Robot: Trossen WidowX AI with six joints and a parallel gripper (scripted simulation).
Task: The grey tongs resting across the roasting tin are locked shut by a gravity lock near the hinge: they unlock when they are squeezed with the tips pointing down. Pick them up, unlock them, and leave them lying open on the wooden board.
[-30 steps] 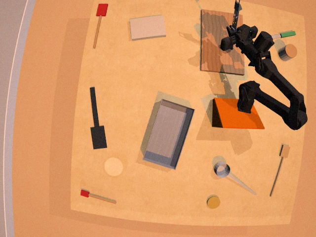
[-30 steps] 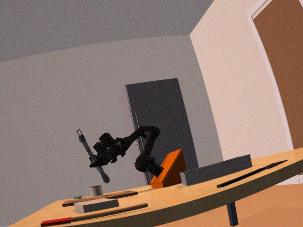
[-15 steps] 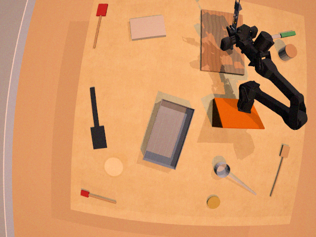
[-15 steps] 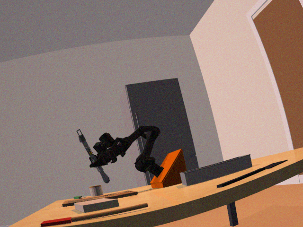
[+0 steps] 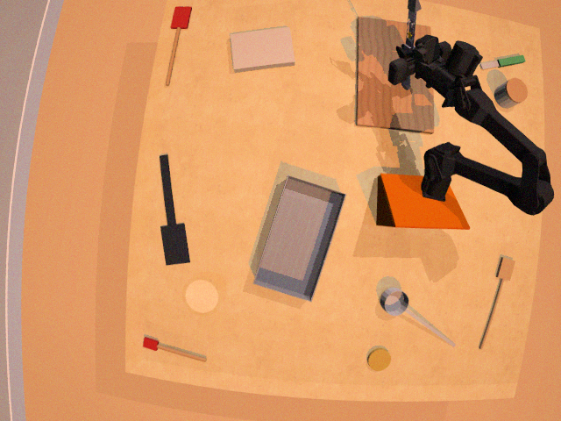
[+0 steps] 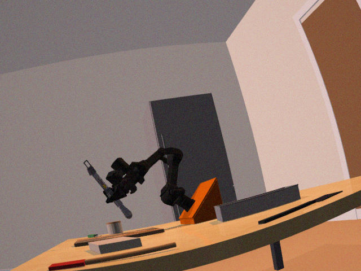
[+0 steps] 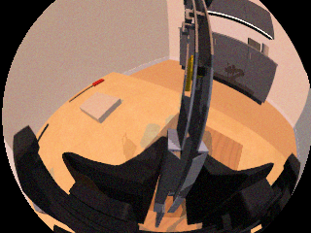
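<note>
My gripper tip is now 40 mm past the wooden board and 150 mm above it. The rest, counted from my gripper tip: black spatula 520 mm ahead, 570 mm to the left, 160 mm below; grey roasting tin 150 mm ahead, 550 mm to the left, 130 mm below.
</note>
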